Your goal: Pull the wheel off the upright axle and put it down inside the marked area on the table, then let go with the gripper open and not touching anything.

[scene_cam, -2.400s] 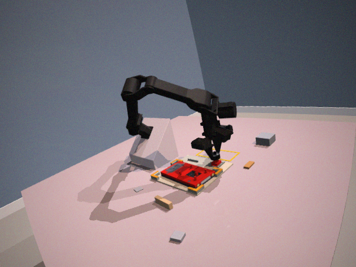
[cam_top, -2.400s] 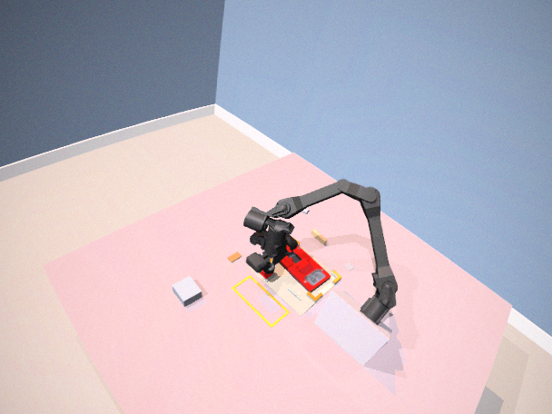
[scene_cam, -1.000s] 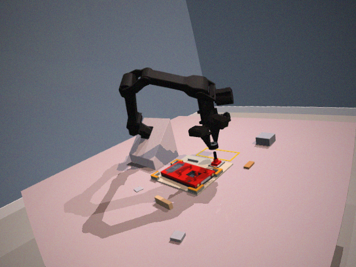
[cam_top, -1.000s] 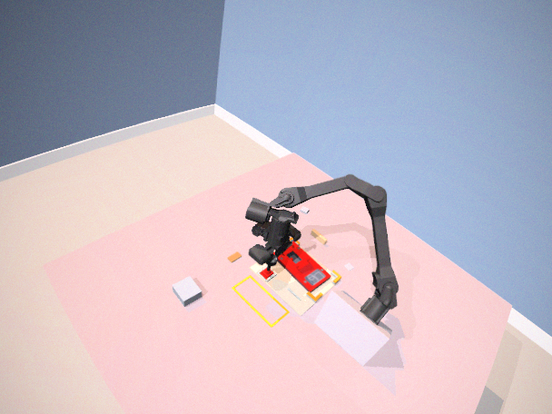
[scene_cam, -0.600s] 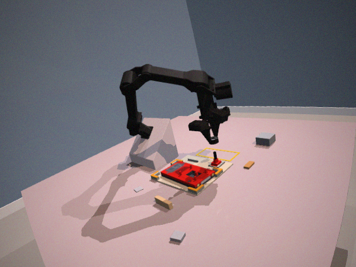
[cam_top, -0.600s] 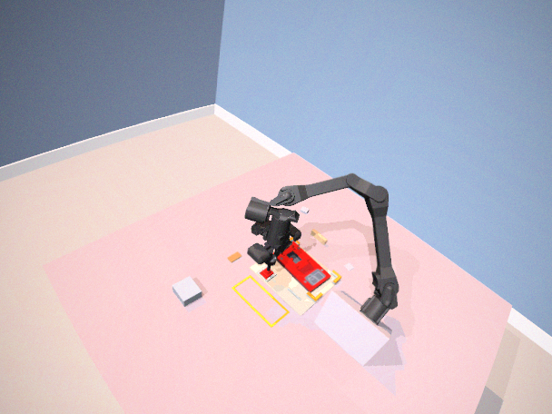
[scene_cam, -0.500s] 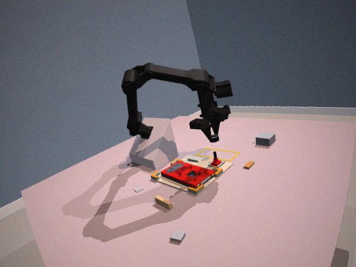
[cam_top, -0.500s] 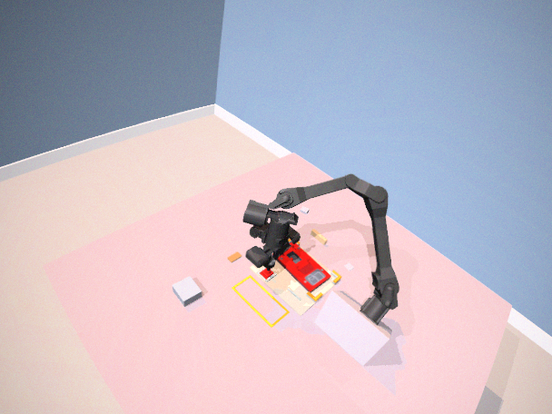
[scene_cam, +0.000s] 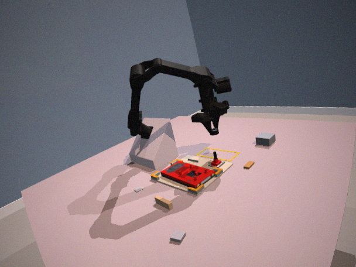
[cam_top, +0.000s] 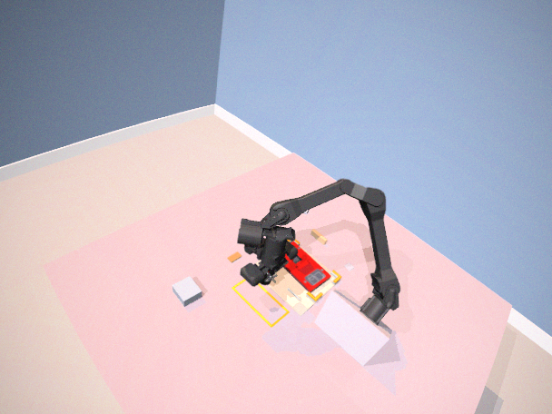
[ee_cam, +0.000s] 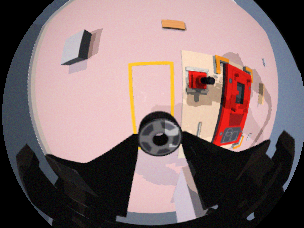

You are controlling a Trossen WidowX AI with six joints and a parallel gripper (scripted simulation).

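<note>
Now: gripper tip 80 mm to the left of the black upright axle, 80 mm above it and 60 mm short of it. Round my gripper tip: orange chip (180 mm ahead, 110 mm below, 40 mm to the right); tan block (380 mm to the right, 100 mm below, 50 mm ahead); dark grey wheel (right at my gripper tip).
</note>
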